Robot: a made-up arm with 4 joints.
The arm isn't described. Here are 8 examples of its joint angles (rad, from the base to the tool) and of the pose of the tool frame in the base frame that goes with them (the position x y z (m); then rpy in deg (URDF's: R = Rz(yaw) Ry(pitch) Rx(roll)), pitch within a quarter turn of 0, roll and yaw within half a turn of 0).
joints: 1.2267 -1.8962 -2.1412 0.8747
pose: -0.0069 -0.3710 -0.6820 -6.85 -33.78 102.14
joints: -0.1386 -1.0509 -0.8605 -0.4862
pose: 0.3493 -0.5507 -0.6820 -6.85 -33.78 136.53
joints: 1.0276 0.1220 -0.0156 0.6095
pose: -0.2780 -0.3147 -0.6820 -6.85 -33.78 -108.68
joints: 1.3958 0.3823 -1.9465 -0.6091
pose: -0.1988 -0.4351 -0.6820 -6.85 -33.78 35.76
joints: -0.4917 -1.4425 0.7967 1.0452
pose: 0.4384 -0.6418 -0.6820 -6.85 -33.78 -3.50
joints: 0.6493 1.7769 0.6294 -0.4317
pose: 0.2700 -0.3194 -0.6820 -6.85 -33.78 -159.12
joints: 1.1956 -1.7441 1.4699 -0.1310
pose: -0.3706 -0.4700 -0.6820 -6.85 -33.78 -54.07
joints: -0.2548 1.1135 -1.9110 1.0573
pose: 0.3187 -0.4997 -0.6820 -6.85 -33.78 -9.07
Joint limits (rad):
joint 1: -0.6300..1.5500
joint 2: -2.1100..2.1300
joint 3: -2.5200..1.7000
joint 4: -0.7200..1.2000
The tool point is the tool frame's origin. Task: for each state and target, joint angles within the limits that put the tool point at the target. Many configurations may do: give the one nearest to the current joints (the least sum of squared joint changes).
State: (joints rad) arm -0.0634 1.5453 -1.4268 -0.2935
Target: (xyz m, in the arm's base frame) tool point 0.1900 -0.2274 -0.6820
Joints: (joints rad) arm -0.5107 2.0974 -1.0392 -0.4851
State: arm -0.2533 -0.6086 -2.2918 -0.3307
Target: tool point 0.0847 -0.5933 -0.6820
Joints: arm 0.5133 -0.5496 -1.4957 -0.5832
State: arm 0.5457 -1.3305 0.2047 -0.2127
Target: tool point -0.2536 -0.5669 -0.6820
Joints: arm 0.8620 -1.0200 0.3674 -0.2932
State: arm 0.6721 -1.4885 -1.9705 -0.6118
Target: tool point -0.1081 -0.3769 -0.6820
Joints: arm 1.4759 -1.6581 -2.3733 -0.5044
